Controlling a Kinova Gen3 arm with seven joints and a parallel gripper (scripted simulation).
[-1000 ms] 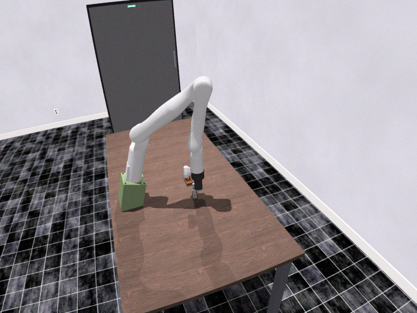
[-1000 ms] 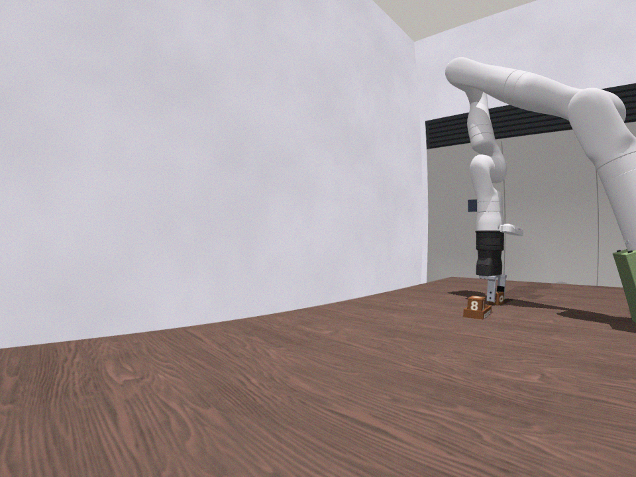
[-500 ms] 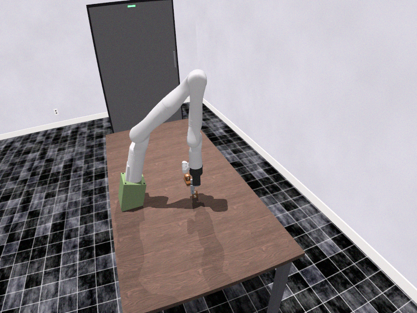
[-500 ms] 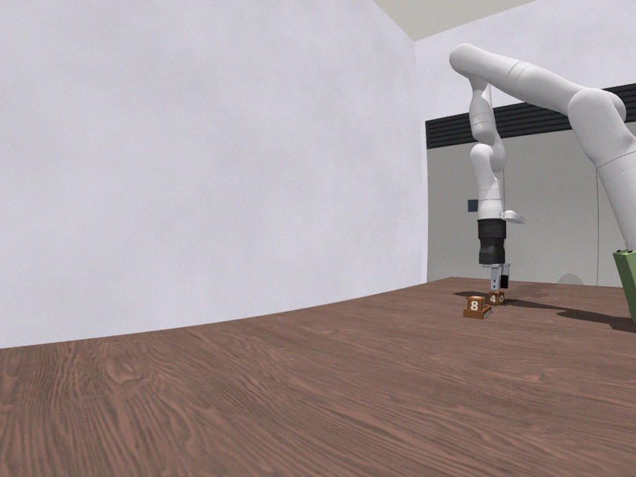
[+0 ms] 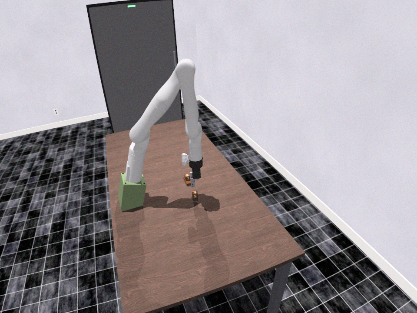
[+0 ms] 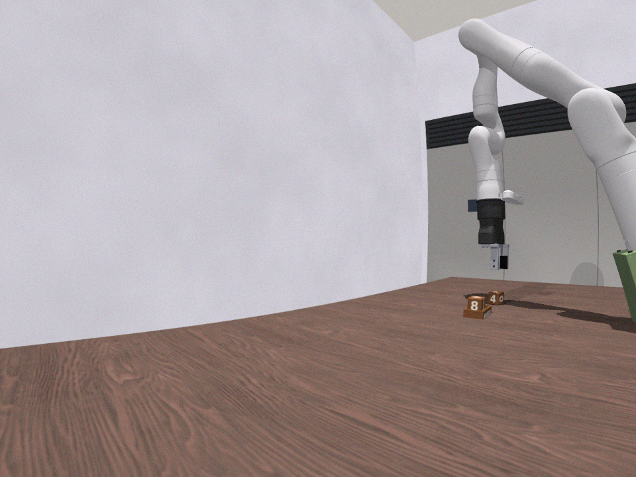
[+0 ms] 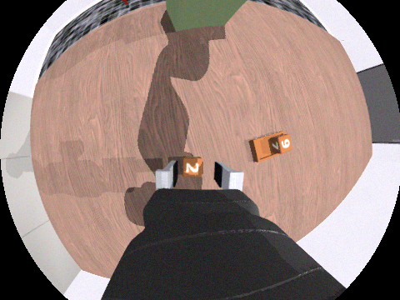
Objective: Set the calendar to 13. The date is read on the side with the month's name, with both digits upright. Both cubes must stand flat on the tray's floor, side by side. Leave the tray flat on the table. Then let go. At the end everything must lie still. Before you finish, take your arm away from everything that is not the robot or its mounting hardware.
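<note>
My hand is 9 cm above the brown number cube and 1 cm short of it. From my hand the other things lie so: calendar tray 16 cm to the left, 10 cm below.
</note>
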